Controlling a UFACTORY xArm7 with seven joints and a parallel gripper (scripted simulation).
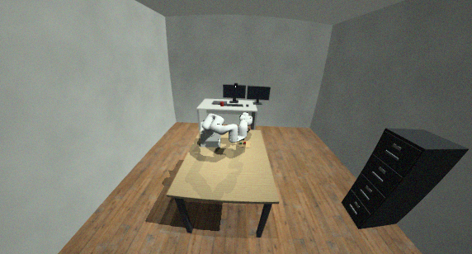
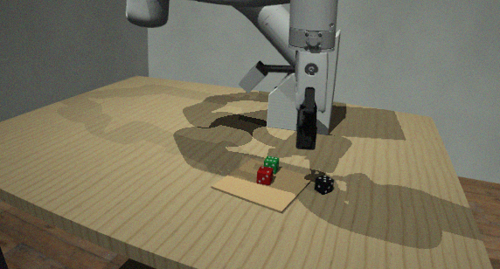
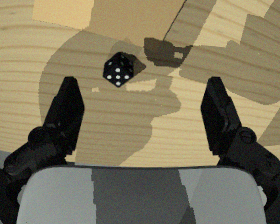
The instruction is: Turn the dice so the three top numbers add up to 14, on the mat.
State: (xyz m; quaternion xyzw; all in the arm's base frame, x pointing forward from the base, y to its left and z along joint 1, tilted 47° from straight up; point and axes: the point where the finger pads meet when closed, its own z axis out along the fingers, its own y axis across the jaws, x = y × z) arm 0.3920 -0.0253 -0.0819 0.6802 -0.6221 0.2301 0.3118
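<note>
My hand is 90 mm above the black die, 50 mm to the right of it and 20 mm short of it. Round my hand: red die 90 mm below, 60 mm to the right, 20 mm ahead; then green die 90 mm below, 60 mm to the right, 20 mm behind; then tan mat 100 mm below, 60 mm to the right, 20 mm ahead.
</note>
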